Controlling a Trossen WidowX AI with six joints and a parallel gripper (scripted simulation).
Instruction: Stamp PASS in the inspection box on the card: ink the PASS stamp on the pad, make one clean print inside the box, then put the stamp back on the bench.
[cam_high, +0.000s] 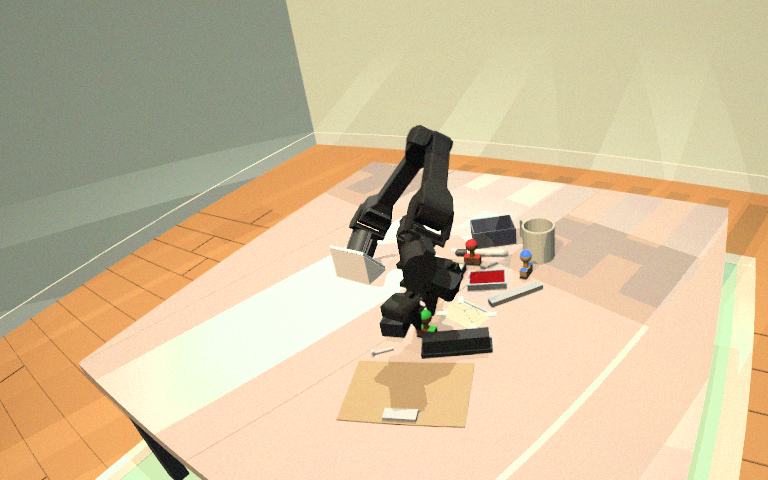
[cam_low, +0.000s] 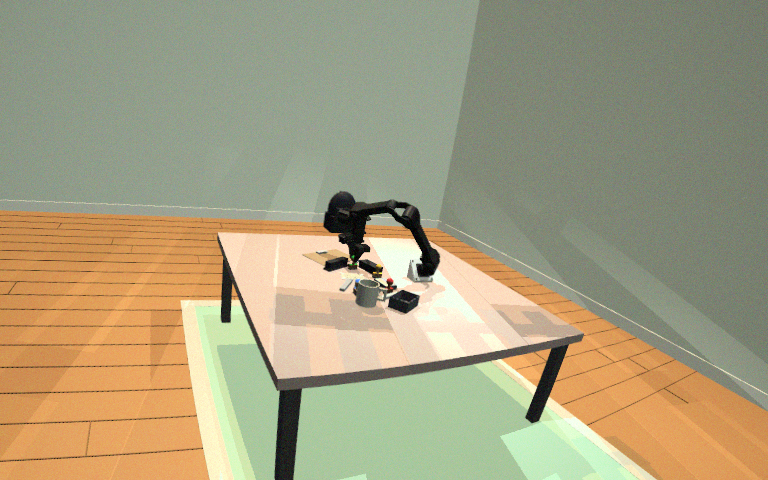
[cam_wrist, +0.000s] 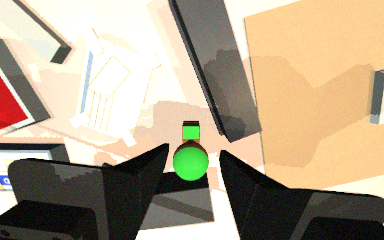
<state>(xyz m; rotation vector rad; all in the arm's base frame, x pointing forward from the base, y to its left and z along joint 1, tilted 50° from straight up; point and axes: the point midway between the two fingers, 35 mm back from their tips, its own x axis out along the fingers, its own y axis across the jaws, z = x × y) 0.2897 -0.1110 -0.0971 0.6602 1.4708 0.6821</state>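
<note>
Right now the green-knobbed stamp is 20 mm below my gripper tip. The rest, counted from my gripper tip: cream card (100 mm to the left, 40 mm below, 40 mm ahead); yellow-knobbed stamp (110 mm to the left, 80 mm behind, 20 mm below); black bar (80 mm ahead, 20 mm below, 10 mm to the right).
</note>
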